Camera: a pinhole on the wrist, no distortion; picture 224 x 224 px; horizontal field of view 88.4 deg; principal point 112.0 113.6 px. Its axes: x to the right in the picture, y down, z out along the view. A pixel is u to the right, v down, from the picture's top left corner.
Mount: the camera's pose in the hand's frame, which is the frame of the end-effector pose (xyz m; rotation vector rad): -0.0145 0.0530 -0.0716 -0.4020 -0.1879 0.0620
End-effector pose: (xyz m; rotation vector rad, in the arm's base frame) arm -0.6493 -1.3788 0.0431 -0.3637 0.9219 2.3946
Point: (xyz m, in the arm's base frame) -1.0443 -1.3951 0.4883
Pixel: 169 165
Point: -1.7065 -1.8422 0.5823
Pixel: outside the picture
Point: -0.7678 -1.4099 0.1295
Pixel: 193 137
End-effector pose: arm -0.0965 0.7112 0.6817 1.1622 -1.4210 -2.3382
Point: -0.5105 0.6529 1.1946
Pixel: 147 169
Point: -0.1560 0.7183 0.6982
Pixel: 188 17
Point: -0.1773 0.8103 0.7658
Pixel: 118 53
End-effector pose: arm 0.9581 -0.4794 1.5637 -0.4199 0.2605 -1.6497
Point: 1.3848 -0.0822 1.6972
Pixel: 46 127
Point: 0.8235 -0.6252 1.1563
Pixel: behind the camera
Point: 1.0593 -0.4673 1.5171
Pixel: 121 143
